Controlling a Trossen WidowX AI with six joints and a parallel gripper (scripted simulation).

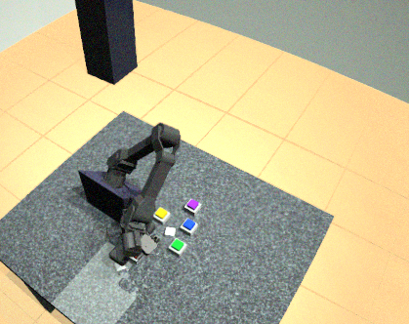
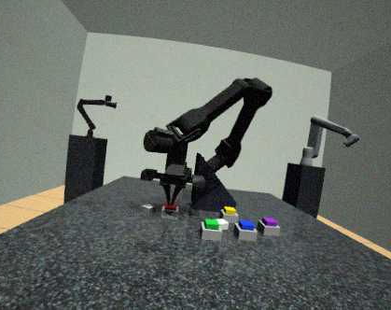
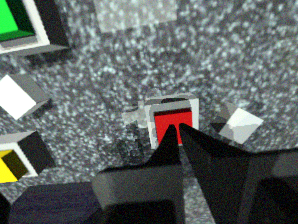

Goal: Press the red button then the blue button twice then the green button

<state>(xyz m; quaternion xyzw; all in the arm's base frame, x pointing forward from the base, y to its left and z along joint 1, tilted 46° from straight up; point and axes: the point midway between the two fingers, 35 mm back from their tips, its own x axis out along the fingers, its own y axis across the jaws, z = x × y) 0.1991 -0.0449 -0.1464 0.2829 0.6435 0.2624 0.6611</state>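
The red button is 1 cm below my gripper tip. The rest, counted from my gripper tip: yellow button 19 cm to the left, 2 cm behind; then green button 11 cm to the left, 11 cm ahead; then blue button 21 cm to the left, 10 cm ahead.
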